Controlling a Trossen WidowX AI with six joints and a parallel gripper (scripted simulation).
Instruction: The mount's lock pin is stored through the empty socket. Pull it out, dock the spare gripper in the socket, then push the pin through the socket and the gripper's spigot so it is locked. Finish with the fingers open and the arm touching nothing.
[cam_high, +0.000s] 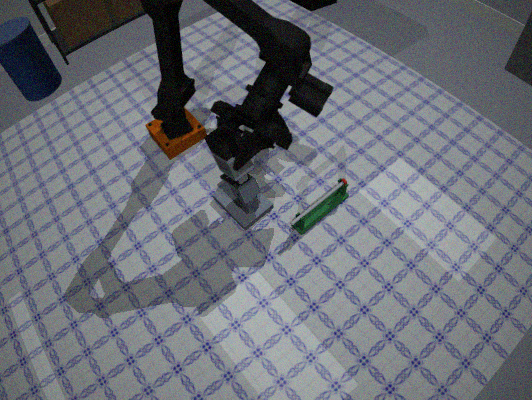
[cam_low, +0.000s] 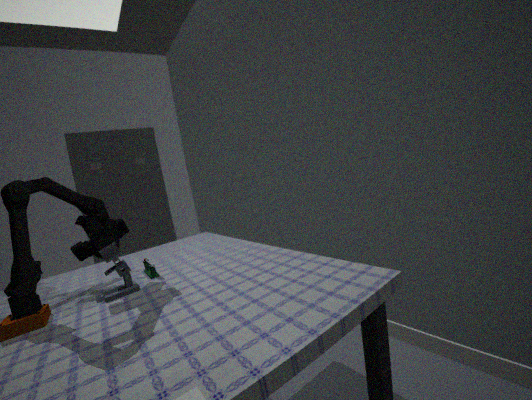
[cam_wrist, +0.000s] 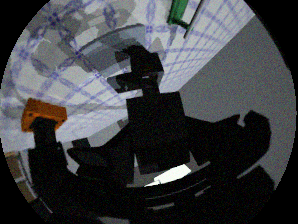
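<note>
Now: gripper tip 150 mm to the right of the green cradle, 130 mm above it and 100 mm short of it. Round my gripper tip: socket: 100 mm below, 20 mm to the left, 10 mm ahead; then dark spare gripper: 10 mm to the left.
</note>
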